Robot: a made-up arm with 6 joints.
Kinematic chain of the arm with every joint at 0, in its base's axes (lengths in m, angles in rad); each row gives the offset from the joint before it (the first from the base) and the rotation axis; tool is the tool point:
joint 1: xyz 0 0 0.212 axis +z
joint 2: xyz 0 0.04 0 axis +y
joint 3: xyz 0 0 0.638 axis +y
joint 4: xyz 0 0 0.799 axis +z
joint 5: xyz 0 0 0 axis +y
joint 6: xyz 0 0 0.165 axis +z
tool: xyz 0 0 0
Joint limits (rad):
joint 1: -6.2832..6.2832
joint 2: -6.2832..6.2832
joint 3: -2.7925..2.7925
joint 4: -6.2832..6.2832
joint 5: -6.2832..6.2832
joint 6: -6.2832..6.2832
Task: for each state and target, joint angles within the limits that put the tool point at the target. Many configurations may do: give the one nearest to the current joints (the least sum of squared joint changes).
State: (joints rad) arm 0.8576 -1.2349 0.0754 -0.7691 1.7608 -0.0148
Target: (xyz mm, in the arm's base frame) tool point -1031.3 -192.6 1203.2
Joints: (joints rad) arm 0.1265 -0.9592 0.1001 -0.6590 1.5303 -0.0148
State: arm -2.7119 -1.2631 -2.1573 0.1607 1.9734 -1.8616
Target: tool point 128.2 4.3 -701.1
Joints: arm -2.6888 -2.0115 -1.9597 0.0751 1.7353 -1.8616
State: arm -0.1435 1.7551 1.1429 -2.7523 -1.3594 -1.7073
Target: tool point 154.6 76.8 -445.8
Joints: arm -0.1296 1.5939 2.0107 -2.7944 -1.5878 -1.7073
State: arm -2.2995 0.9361 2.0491 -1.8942 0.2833 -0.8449
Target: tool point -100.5 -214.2 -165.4
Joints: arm -2.0534 0.4166 2.7576 -1.8810 0.1897 -0.8449
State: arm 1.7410 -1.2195 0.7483 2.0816 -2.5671 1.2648
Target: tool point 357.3 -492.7 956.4
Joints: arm 2.1389 -1.4404 1.4076 2.1213 -2.5697 1.2648
